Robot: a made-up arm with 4 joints.
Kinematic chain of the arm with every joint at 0, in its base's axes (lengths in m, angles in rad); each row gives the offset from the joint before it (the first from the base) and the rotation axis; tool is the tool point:
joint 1: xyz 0 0 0.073 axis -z
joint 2: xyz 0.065 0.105 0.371 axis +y
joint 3: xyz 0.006 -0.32 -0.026 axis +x
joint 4: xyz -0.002 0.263 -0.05 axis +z
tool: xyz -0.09 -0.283 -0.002
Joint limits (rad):
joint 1: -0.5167..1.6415
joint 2: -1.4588..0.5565
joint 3: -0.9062..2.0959
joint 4: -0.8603..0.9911
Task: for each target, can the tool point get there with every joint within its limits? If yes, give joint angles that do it. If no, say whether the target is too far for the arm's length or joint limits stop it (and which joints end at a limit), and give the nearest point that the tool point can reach.
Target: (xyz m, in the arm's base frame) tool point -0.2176 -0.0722 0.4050
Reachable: yes | joints 0.4644 0.2134 -0.1442 -0.5152
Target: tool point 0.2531 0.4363 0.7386
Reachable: no: joint limits stop it (at a limit: joint 1, joint 2, joint 4) | nearest point -0.0468 0.1806 0.5649 | short by 0.431 m
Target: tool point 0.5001 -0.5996 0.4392
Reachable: no: joint limits stop it (at a limit: joint 3, joint 4) | nearest point 0.2315 -0.2776 0.4421 | short by 0.419 m
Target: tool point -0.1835 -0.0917 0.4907
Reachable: yes | joints 0.0339 0.1802 0.6811 -0.7164
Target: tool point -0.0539 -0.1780 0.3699
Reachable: yes | joints -0.2522 -0.3881 1.3961 -0.3503
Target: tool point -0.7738 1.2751 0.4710
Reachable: no: too far | nearest point -0.2265 0.2492 0.4503 | short by 1.163 m
